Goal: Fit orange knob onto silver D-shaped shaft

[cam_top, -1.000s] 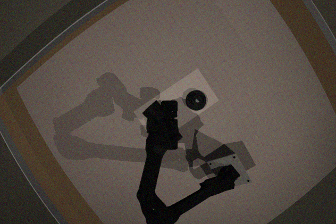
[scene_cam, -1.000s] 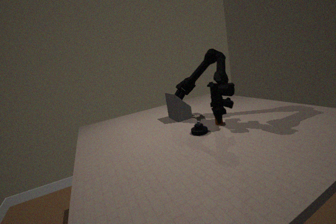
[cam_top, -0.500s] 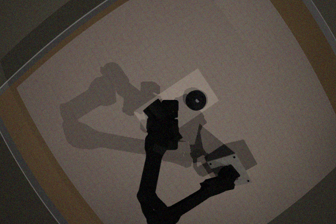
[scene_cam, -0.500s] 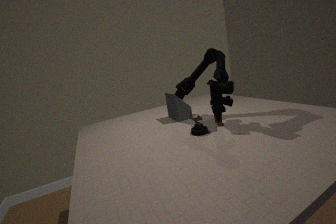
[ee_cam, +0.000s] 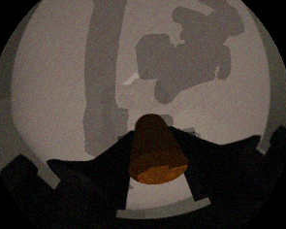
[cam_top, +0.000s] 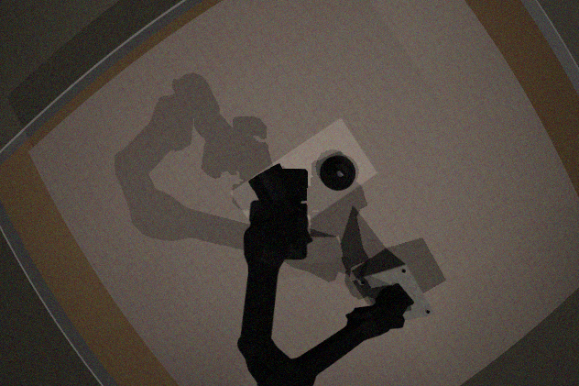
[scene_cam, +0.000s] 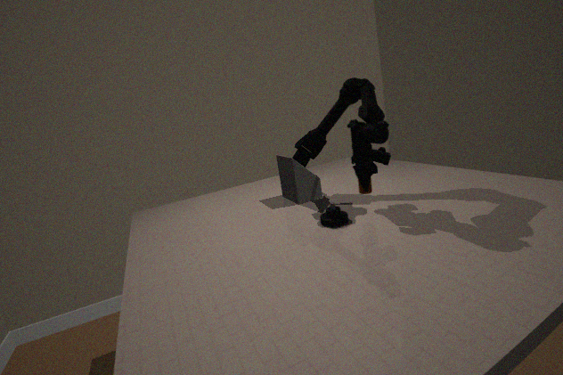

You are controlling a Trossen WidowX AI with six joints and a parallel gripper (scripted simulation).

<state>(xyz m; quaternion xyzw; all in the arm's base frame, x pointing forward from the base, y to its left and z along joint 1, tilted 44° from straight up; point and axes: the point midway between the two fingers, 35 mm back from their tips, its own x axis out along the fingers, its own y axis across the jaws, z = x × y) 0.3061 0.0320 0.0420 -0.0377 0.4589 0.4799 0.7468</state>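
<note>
My gripper tip is 10 mm past the black round pedestal, 140 mm to the left of it and 40 mm above it. Also, from my gripper tip: orange knob (30 mm above).
</note>
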